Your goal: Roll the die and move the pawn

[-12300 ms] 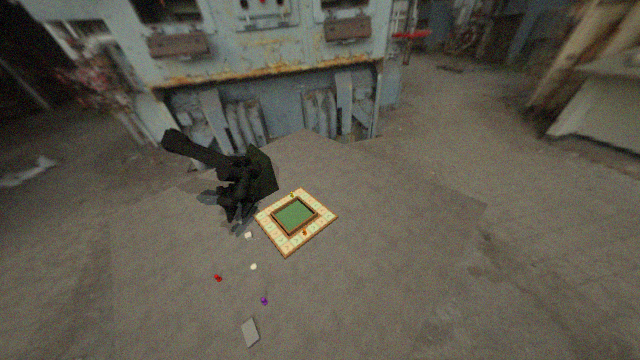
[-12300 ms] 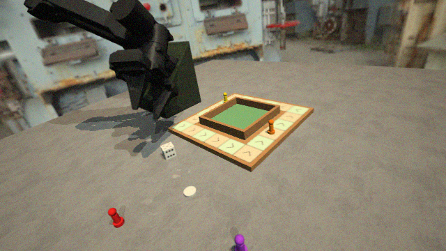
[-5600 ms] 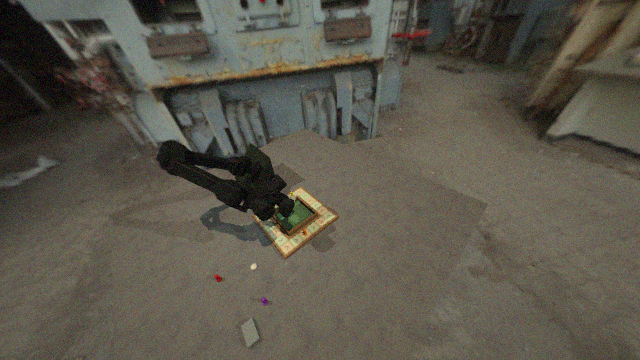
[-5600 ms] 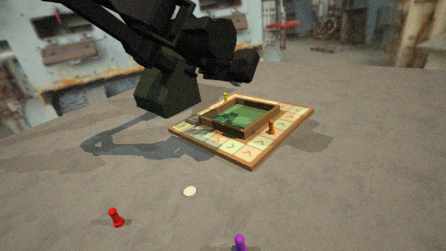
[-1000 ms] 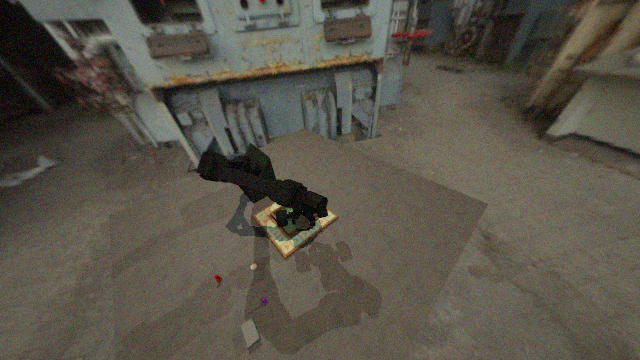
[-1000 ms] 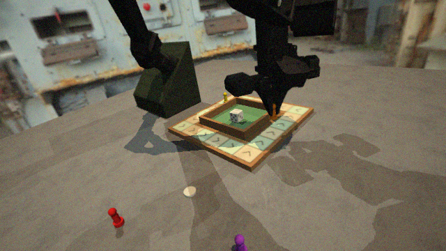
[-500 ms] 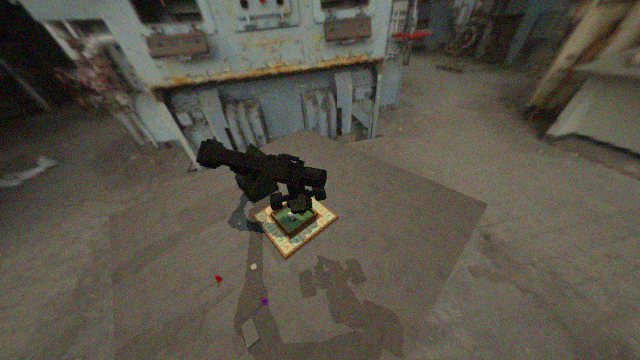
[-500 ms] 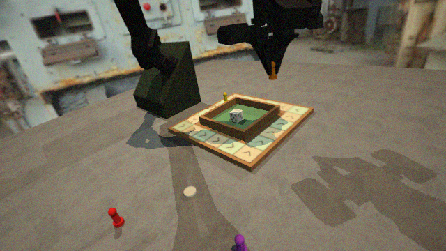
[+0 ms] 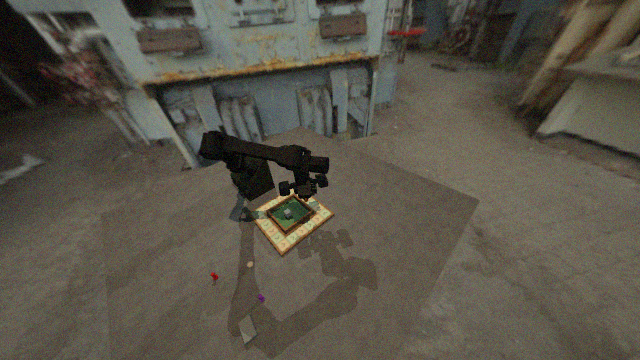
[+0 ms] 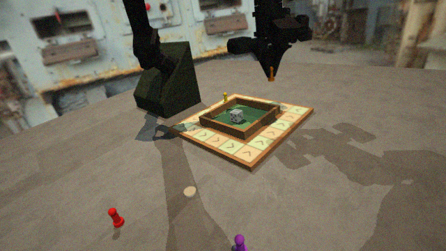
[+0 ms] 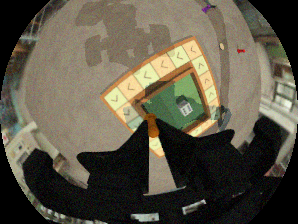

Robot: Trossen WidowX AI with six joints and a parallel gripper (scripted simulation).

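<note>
My gripper tip is now 180 mm past the yellow pawn, 10 mm to the left of it and 90 mm above it. From my gripper tip the other things lie so: white die 60 mm behind, 70 mm to the right, 90 mm below; then green tray 60 mm behind, 60 mm to the right, 110 mm below; then orange pawn 10 mm above.
</note>
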